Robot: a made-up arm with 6 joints.
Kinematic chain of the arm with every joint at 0, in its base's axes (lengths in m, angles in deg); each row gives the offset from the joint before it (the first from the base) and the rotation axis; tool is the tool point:
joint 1: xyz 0 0 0.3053 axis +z
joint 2: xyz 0 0 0 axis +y
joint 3: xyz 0 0 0.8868 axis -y
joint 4: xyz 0 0 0 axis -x
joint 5: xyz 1.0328 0 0 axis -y
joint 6: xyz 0 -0.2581 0 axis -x
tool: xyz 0 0 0
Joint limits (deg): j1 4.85..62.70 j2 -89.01..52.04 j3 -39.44..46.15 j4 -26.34..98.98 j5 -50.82..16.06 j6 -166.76..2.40
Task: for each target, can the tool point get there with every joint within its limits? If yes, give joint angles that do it. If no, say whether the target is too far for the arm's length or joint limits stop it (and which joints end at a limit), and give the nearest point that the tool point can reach.
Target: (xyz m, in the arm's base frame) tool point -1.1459 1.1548 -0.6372
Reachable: no: joint limits stop it (at a limit: joint 1, joint 2, joint 3, joint 4) | nearest point 0.3895 0.8426 -0.1883 | short by 1.630 m
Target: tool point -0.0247 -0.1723 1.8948
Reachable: yes | joints 44.51 -43.63 6.97 65.86 -32.43 -17.68
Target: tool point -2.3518 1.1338 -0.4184
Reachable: no: too far | nearest point -1.7957 -0.1119 0.8681 | short by 1.875 m
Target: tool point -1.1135 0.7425 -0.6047
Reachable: no: joint limits stop it (at a limit: joint 1, joint 2, joint 3, joint 4) | nearest point 0.3895 0.8426 -0.1883 | short by 1.563 m
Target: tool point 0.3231 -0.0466 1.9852
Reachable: yes | joints 12.49 -21.21 19.91 63.46 -37.82 -32.28
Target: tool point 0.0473 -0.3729 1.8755
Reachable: yes | joints 57.48 -47.48 16.73 21.38 -10.59 -11.28
